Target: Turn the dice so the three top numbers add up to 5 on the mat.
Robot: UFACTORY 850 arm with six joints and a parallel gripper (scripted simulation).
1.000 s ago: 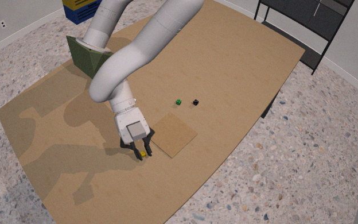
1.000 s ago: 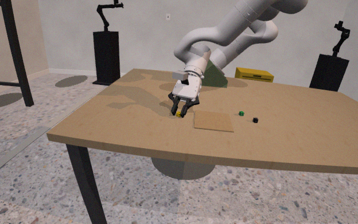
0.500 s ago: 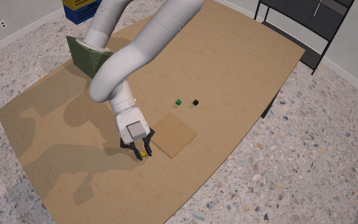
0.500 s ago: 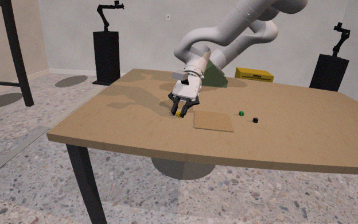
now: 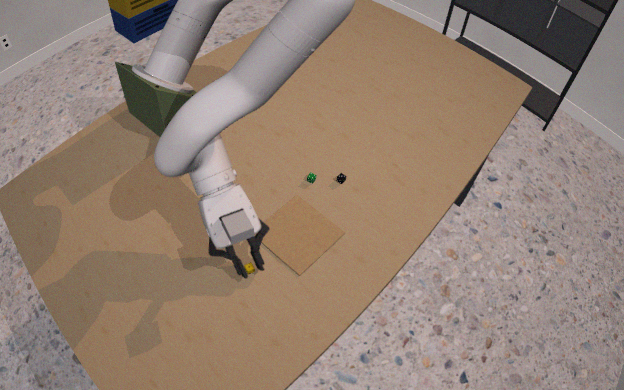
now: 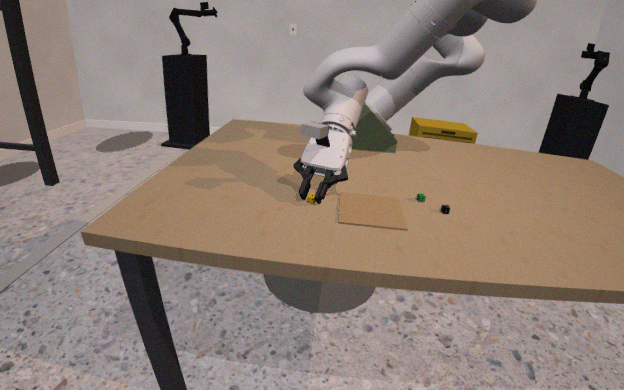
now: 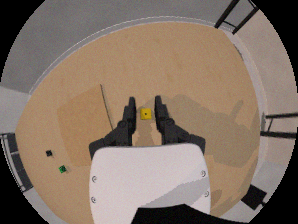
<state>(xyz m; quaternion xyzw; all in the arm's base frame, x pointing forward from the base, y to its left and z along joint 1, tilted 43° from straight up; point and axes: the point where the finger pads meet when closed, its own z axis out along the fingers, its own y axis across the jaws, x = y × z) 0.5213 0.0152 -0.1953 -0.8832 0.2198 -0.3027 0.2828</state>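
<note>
Right now the yellow die is 20 mm below my hand. The rest, counted from my hand: green die: 250 mm to the left, 80 mm behind, 20 mm below; then tan mat: 130 mm to the left, 30 mm below; then black die: 300 mm to the left, 40 mm behind, 20 mm below.
</note>
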